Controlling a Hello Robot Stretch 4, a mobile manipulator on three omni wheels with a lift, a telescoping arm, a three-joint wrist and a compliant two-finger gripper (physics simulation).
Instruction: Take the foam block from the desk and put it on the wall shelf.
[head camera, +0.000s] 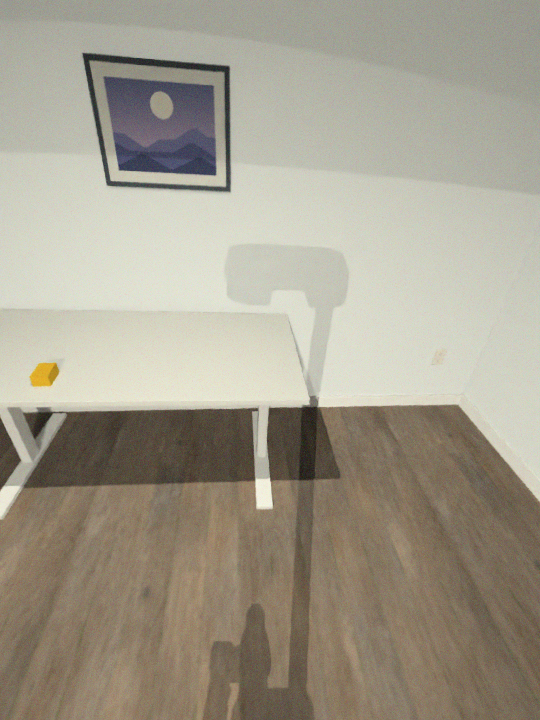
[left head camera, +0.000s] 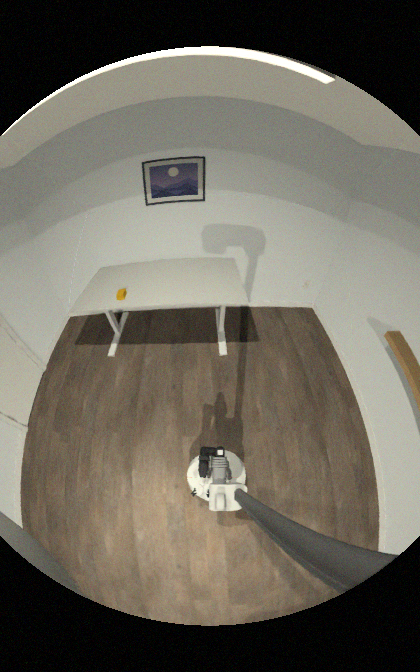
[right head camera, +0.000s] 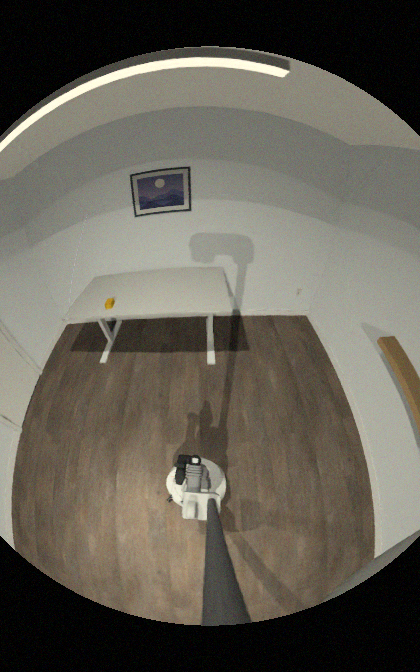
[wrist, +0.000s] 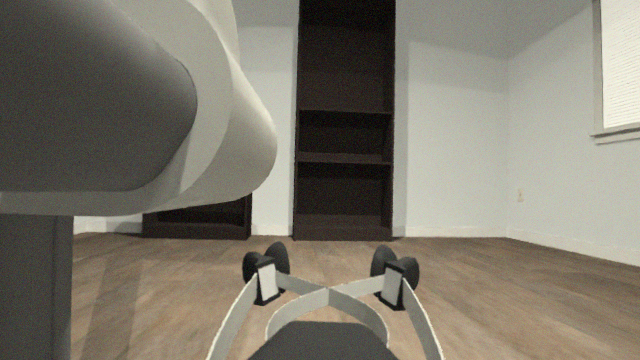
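Observation:
The foam block (head camera: 44, 374) (left head camera: 121, 294) (right head camera: 109, 303) is a small orange-yellow block. It lies on the white desk (head camera: 174, 360) (left head camera: 175, 285) (right head camera: 165, 295), left of its middle in the head camera view and near its front edge. The wall shelf (left head camera: 403, 357) (right head camera: 398, 362) is a light-brown wooden board on the right wall, partly cut off by the view's edge. My gripper (wrist: 330, 263) is open in the wrist view, with no object between its fingertips, and it is far from the desk.
A framed picture (head camera: 165, 125) (left head camera: 174, 181) (right head camera: 161, 192) hangs above the desk. Desk legs (head camera: 262, 465) (left head camera: 221, 335) (right head camera: 210, 345) stand on the wood floor. In the wrist view, a tall dark bookcase (wrist: 345, 227) and a lower dark unit (wrist: 197, 231) stand against a wall, with a window (wrist: 620, 65) at right.

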